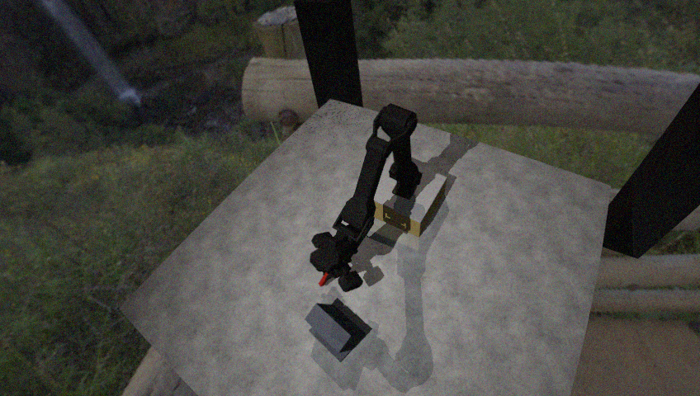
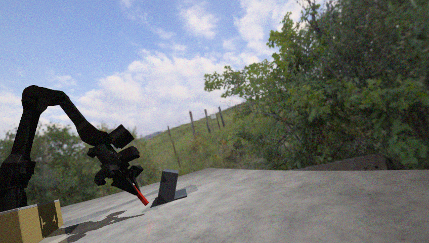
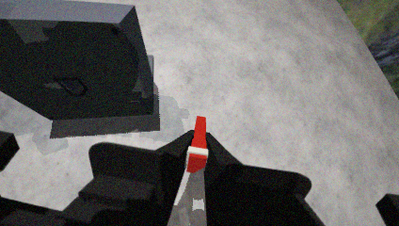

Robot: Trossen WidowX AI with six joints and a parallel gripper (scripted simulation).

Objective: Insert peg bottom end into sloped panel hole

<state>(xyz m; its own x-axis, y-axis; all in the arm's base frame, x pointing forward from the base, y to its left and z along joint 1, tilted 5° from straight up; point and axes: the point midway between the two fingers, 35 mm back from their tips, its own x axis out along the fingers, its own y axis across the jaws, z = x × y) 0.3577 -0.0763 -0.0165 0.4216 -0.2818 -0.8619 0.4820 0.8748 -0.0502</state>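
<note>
My gripper tip is 110 mm short of the dark sloped panel, 100 mm to the right of it and 10 mm above it. From my gripper tip the other things lie so: red peg: 10 mm to the left, 10 mm behind, 10 mm above.
</note>
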